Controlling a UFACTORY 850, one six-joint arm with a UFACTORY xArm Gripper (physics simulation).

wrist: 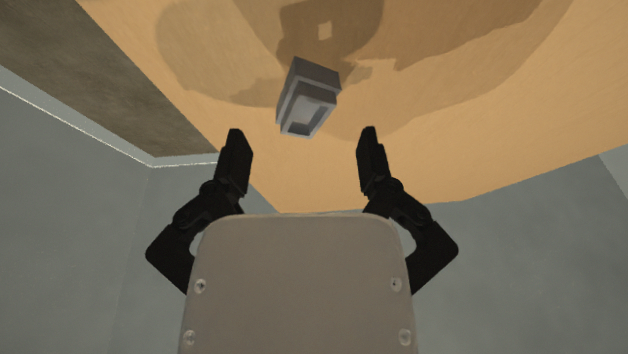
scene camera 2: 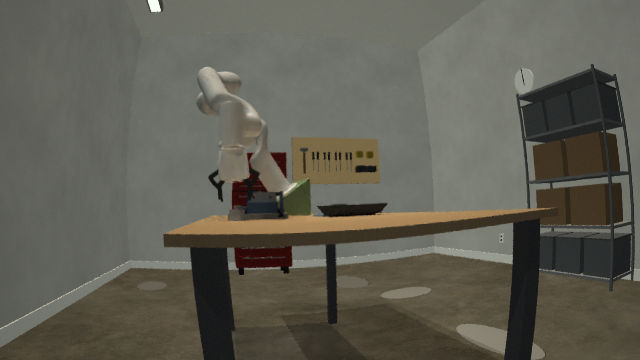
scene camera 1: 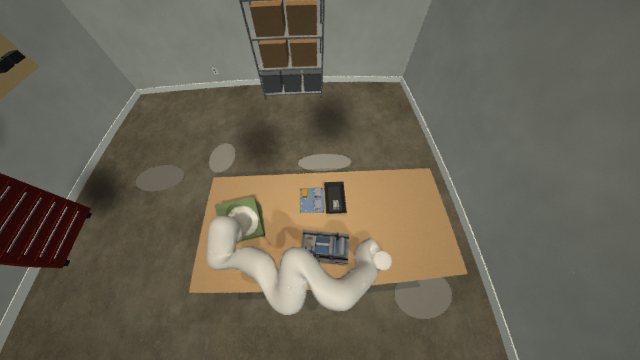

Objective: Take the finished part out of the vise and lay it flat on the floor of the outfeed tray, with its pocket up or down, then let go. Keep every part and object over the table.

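A grey block with a rectangular pocket lies on the table beside the vise, its pocket facing the wrist camera. In scene camera 1 it does not show. My gripper is open and empty above the block; in the wrist view the block shows between and beyond the fingertips, apart from both. In scene camera 1 the arm hides the fingers. The grey and blue vise stands next to the block. The black outfeed tray lies farther back, with a small light grey piece in it.
A light blue board with a yellow piece lies beside the tray. A green block stands at the arm's base on the wooden table. The arm passes close to the vise.
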